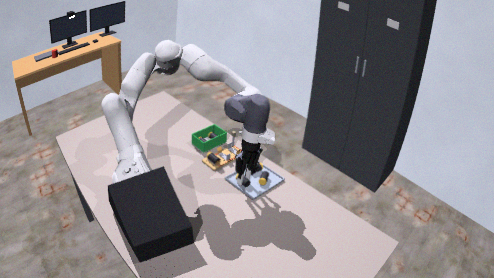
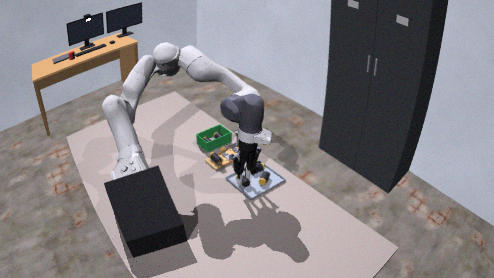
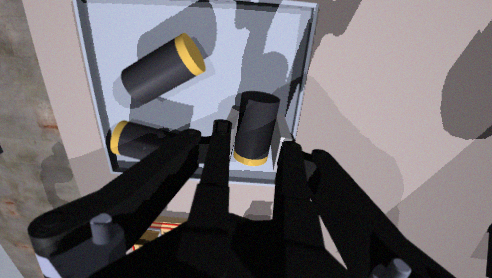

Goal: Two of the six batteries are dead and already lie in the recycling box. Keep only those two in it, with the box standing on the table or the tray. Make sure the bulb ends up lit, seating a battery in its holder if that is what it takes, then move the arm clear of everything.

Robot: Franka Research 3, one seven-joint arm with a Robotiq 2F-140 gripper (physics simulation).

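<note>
My gripper is low over the grey-blue tray, its pads against both sides of a black battery with a yellow end. A second battery lies in the tray. A third battery lies near the tray's corner, partly behind a finger. A battery sits on the orange circuit board. The green recycling box stands behind the board and holds two batteries. Whether the bulb is lit cannot be told.
A large black block stands on the table near the arm's base. A tall dark cabinet stands beyond the table. A desk with monitors is at the back left.
</note>
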